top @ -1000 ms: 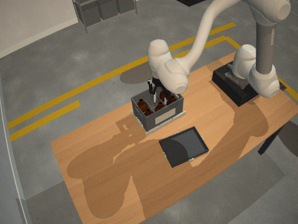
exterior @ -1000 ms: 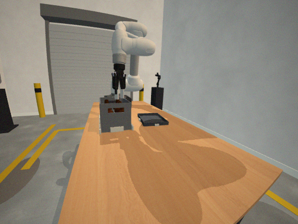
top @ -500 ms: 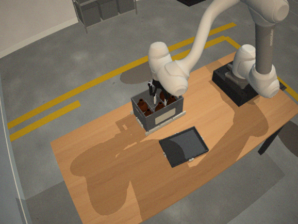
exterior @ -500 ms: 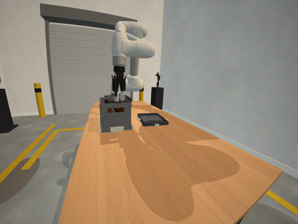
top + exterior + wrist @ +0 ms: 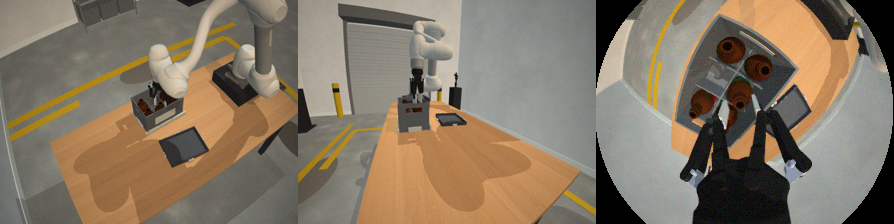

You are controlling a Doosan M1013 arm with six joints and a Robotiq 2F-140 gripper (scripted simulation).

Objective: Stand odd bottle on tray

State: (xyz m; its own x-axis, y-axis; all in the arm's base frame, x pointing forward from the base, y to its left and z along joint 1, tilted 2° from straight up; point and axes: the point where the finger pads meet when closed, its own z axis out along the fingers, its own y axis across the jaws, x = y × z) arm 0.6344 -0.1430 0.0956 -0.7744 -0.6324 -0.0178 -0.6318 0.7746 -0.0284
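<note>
The glass bottle lies 90 mm below my hand. Also, from my hand: dark tray (30 mm ahead, 260 mm to the left, 170 mm below); then grey crate (10 mm behind, 40 mm to the right, 100 mm below).
</note>
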